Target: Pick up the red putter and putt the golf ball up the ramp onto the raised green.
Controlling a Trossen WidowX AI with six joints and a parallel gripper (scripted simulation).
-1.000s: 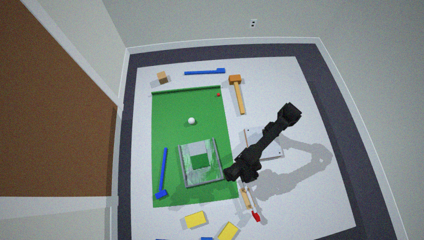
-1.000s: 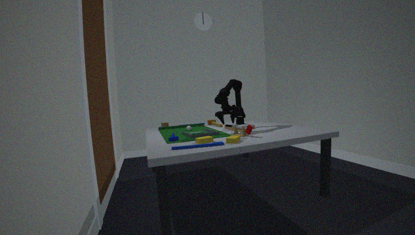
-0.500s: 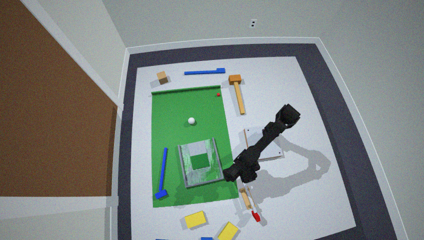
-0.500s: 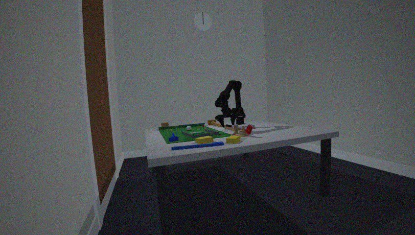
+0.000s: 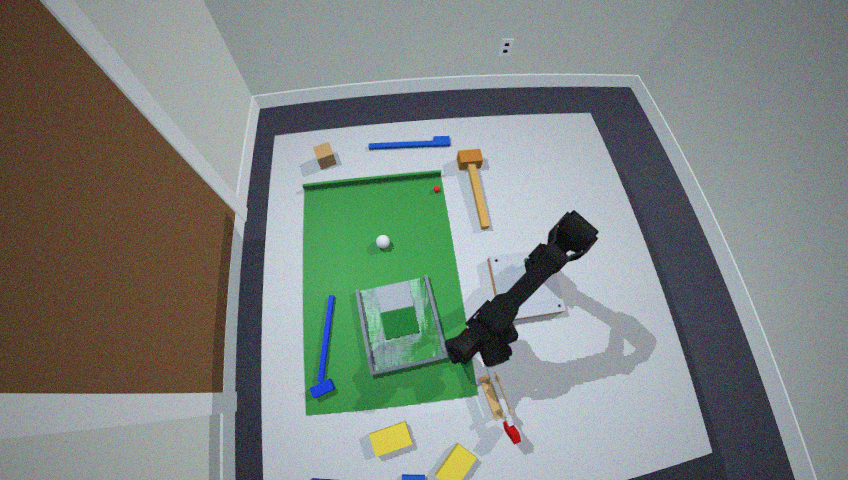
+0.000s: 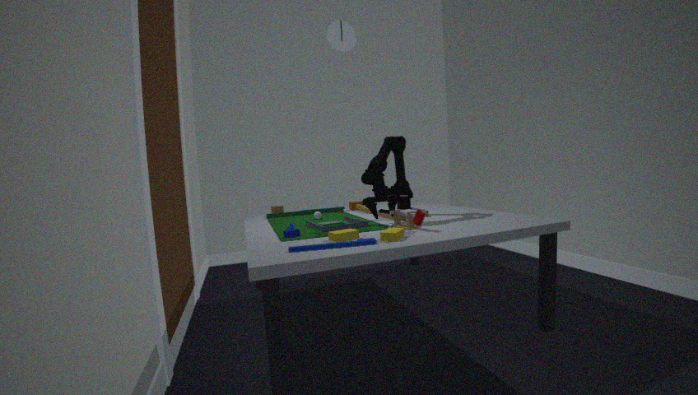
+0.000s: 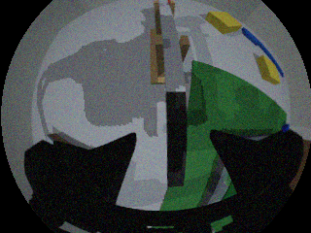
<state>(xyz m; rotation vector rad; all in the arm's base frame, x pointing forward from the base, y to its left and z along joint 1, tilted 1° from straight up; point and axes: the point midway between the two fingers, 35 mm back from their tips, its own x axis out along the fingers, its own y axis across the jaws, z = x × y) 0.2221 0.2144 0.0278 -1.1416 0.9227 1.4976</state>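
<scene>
Now: gripper tip 54 cm to the left of the small red cube, 5 cm short of it and 2 cm above it. From my gripper tip the other things lie so: red putter 11 cm to the left, 3 cm behind, 3 cm above; green mat 26 cm ahead, 25 cm to the right, 3 cm below; blue putter 43 cm ahead, 6 cm to the right, 1 cm below.
</scene>
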